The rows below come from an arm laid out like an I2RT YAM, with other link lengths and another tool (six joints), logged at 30 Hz.
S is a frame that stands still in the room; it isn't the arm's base.
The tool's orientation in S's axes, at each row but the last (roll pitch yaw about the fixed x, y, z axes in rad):
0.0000, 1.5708, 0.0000
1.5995, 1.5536, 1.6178
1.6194, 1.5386, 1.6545
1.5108, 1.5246, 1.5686
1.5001, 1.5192, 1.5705
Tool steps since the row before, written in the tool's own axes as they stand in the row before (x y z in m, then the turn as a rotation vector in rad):
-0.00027, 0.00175, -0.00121, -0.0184, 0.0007, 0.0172
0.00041, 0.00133, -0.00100, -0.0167, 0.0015, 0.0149
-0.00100, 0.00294, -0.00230, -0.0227, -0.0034, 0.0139
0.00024, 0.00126, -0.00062, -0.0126, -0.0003, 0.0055
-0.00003, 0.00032, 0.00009, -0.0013, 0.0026, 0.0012
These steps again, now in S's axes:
-0.00121, 0.00175, 0.00027, 0.0172, 0.0007, 0.0184
-0.00102, 0.00132, -0.00039, 0.0149, 0.0015, 0.0167
-0.00240, 0.00282, 0.00110, 0.0141, -0.0036, 0.0226
-0.00069, 0.00123, -0.00018, 0.0055, -0.0006, 0.0126
0.00007, 0.00032, 0.00005, 0.0010, 0.0026, 0.0014

